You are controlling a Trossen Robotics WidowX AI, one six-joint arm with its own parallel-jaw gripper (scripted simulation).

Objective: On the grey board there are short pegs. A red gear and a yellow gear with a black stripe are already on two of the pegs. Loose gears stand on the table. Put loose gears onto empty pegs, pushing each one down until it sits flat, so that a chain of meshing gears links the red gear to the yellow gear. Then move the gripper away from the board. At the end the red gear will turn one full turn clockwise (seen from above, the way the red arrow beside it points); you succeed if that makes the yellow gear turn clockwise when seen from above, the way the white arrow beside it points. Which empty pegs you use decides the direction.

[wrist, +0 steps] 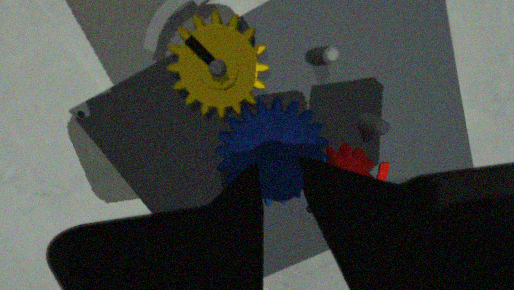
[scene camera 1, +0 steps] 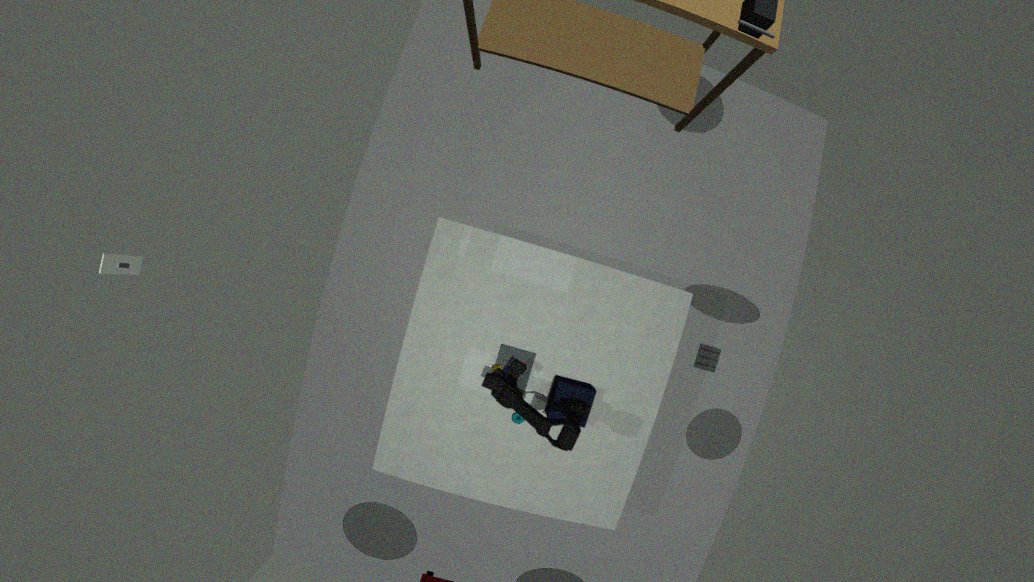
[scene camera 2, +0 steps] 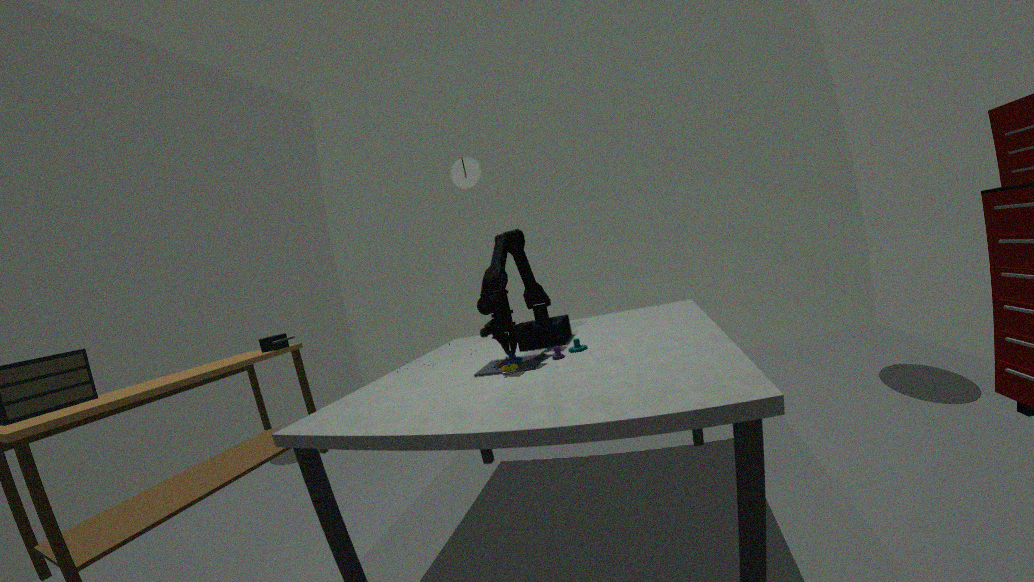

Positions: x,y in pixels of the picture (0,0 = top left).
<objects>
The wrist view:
my gripper: 278,169
blue gear: 273,138
red gear: 354,160
yellow gear: 207,43
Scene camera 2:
my gripper: 511,354
</objects>
